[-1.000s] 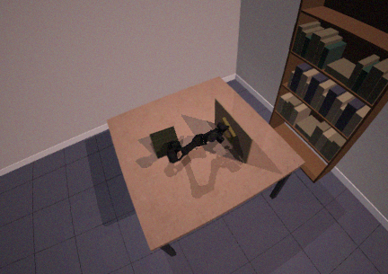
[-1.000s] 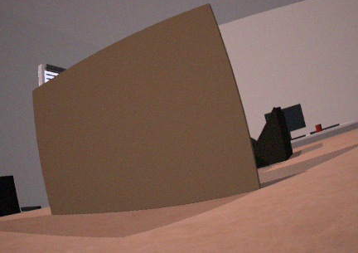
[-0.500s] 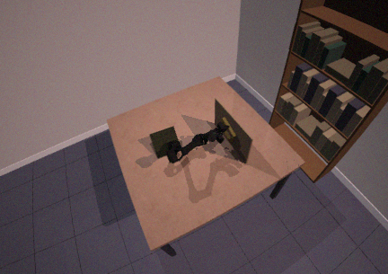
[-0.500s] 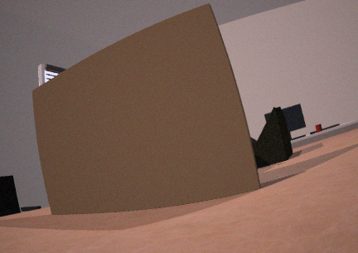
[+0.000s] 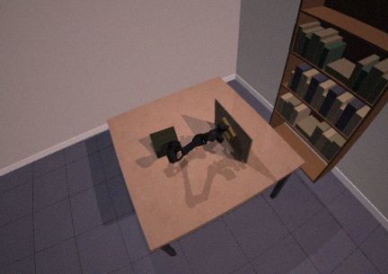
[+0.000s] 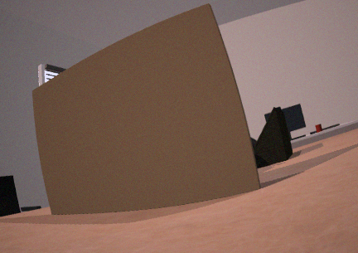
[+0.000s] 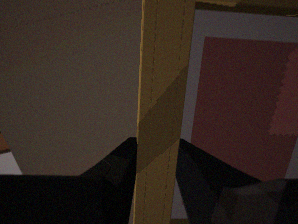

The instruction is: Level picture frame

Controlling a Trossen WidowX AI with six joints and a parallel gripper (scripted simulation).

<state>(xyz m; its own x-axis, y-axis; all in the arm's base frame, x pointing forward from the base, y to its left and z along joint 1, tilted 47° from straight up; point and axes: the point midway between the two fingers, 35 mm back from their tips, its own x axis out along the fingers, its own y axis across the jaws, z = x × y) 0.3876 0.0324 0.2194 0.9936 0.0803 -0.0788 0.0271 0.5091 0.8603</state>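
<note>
Now: gripper tip 10 mm short of the picture frame, 10 mm to the right of it and 50 mm above it. Also, from my gripper tip: wall panel 20 mm ahead, 10 mm to the left, 60 mm below.
</note>
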